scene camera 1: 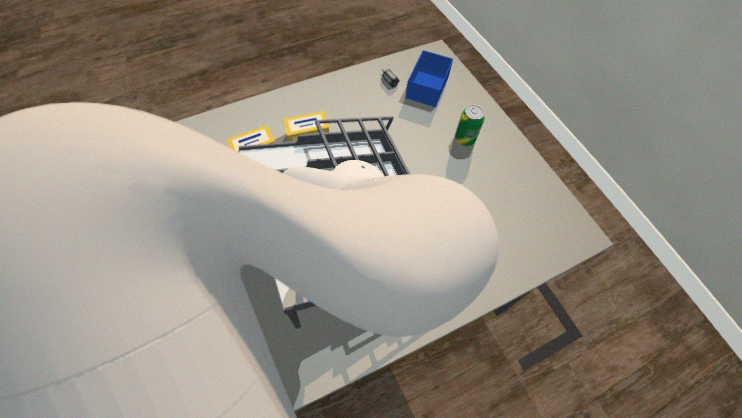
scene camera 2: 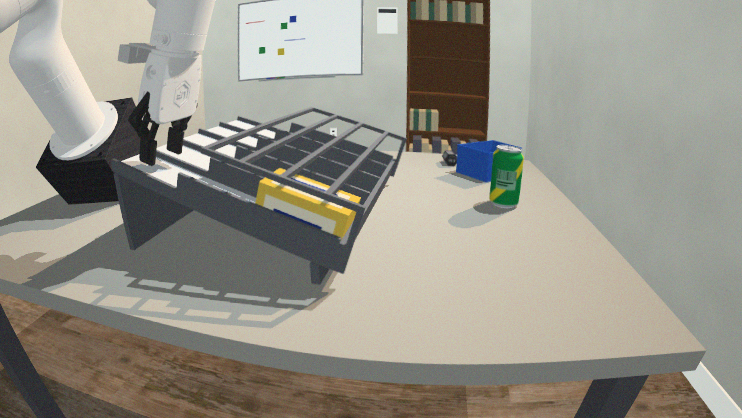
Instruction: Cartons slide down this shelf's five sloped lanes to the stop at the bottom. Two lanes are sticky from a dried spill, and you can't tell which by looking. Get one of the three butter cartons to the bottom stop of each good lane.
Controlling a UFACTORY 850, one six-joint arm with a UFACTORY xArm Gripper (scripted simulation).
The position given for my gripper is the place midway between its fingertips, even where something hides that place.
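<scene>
A green soda can (scene camera 2: 507, 166) is here in the scene, and so is my own gripper (scene camera 2: 160, 157).
</scene>
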